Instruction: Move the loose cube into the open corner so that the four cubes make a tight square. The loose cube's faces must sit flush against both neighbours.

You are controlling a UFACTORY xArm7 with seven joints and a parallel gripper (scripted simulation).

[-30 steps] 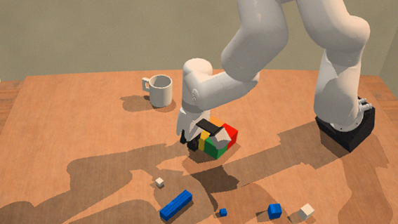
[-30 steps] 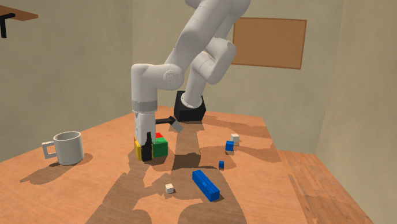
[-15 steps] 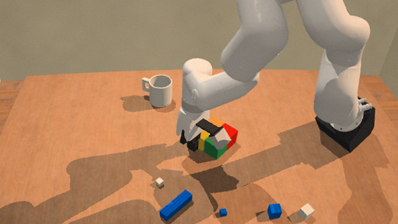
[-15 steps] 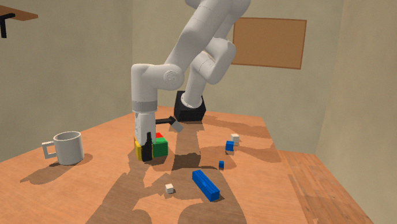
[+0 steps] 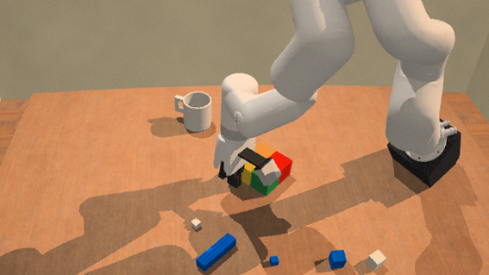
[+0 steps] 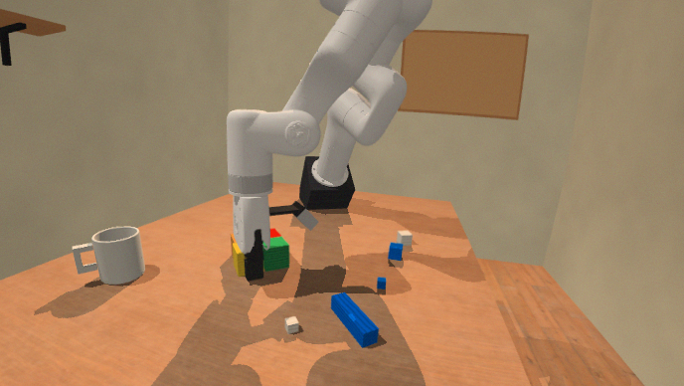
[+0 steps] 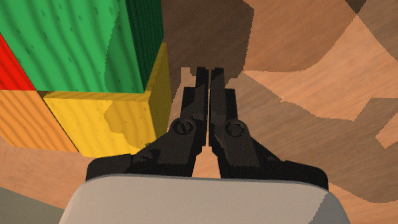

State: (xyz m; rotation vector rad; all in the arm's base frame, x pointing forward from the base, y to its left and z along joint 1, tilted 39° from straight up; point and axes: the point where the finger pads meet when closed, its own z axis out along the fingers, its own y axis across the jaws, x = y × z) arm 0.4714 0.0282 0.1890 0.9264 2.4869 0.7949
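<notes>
The yellow cube lies 4 cm to the right of my hand and 3 cm behind it. The rest, counted from my hand: red cube: 10 cm behind, 6 cm to the right; green cube: 8 cm behind, 1 cm to the right; orange cube: 8 cm to the right, 6 cm behind.
</notes>
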